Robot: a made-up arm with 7 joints.
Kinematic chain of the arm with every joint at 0, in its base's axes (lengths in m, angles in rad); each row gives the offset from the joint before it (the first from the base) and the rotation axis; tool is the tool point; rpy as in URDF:
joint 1: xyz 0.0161 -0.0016 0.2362 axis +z
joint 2: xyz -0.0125 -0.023 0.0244 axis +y
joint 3: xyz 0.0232 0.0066 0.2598 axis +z
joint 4: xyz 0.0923 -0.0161 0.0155 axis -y
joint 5: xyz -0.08 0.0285 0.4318 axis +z
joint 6: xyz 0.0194 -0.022 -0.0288 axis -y
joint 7: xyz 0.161 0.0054 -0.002 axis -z
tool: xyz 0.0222 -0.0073 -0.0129 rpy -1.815 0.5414 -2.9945
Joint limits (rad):
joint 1: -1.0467..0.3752
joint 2: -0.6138..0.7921
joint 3: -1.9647..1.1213
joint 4: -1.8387..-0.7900
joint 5: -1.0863..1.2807
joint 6: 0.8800..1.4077
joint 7: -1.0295..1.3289
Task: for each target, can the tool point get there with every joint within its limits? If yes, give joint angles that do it. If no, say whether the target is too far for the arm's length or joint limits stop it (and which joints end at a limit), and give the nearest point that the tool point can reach.
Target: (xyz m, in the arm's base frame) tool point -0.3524 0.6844 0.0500
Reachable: no: joint limits stop it (at a limit: joint 1, joint 2, joint 3, joint 4, joint 6) | nearest point -0.0145 0.5940 0.1890 | short by 0.376 m
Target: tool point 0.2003 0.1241 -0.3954
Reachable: no: joint limits stop it (at a limit: joint 1, joint 2, joint 4, joint 6) | nearest point 0.4298 0.2123 -0.1269 | short by 0.364 m
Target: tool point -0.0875 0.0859 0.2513
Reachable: no: joint limits stop it (at a limit: joint 1, joint 2, joint 3, joint 4, joint 6, joint 7) | nearest point -0.0678 0.5326 0.4620 | short by 0.494 m
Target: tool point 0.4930 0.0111 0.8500
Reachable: yes | joints -0.1677 -0.3062 0.0202 -1.2371 0.7835 0.9216 -0.0251
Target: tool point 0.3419 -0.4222 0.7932
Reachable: yes | joints 0.1749 -0.4546 -0.7372 -1.3622 -0.1159 1.1004 0.7991
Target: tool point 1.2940 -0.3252 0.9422
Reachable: no: too far | nearest point 0.7655 -0.1914 0.6633 | short by 0.612 m
